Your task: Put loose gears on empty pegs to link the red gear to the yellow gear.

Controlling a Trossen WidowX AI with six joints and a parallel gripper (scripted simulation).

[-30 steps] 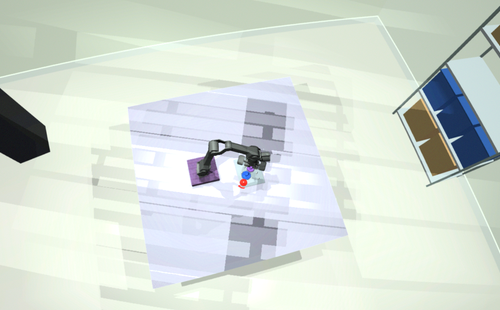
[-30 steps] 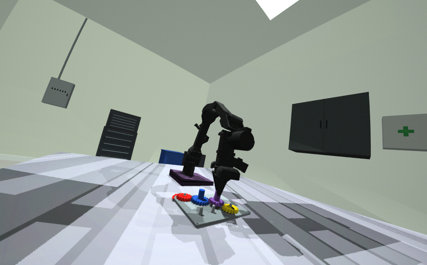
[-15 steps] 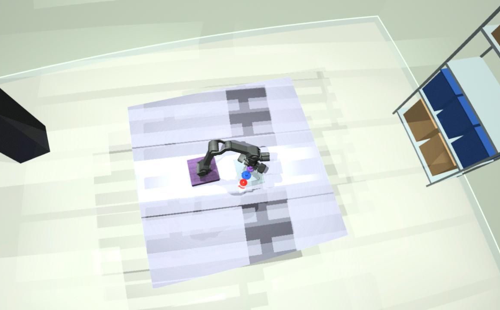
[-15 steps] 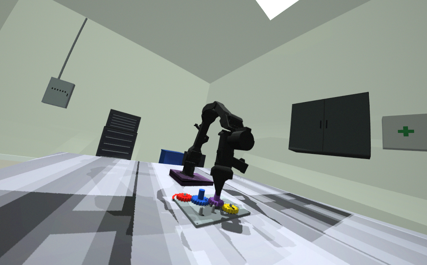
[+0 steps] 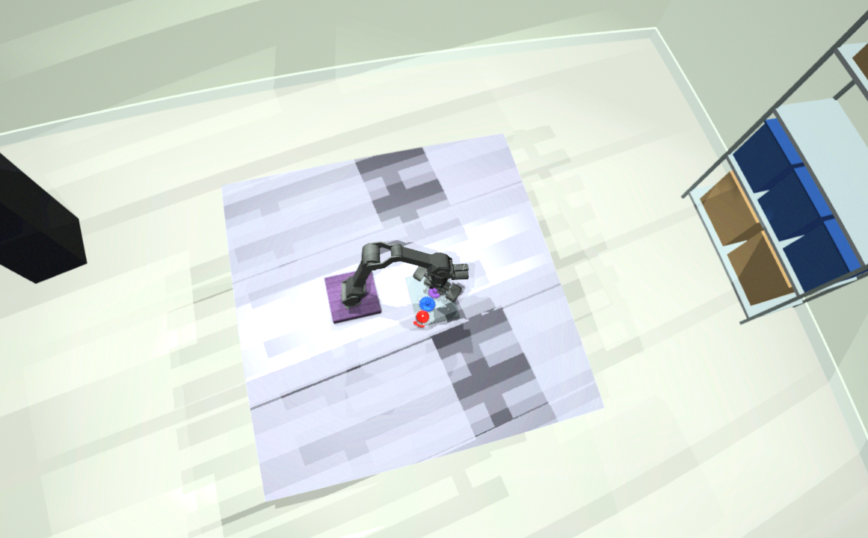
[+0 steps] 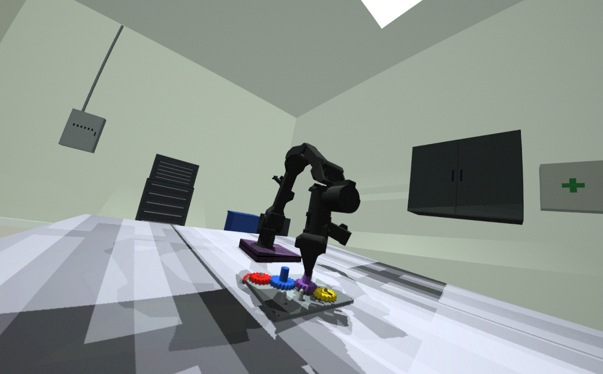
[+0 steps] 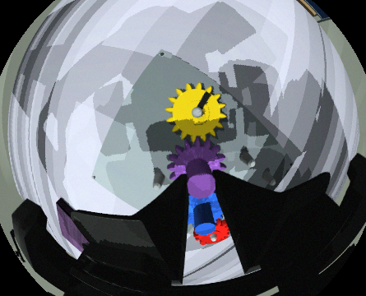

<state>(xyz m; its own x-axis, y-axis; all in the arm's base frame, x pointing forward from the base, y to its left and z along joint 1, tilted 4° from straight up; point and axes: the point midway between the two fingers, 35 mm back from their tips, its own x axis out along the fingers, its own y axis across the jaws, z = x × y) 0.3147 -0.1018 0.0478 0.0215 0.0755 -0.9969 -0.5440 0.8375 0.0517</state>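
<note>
My gripper tip is 10 mm above the purple gear. Round my gripper tip: yellow gear 40 mm ahead, 30 mm below, 20 mm to the left; red gear 90 mm behind, 70 mm to the right, 30 mm below; blue gear 50 mm behind, 30 mm to the right, 20 mm below.
</note>
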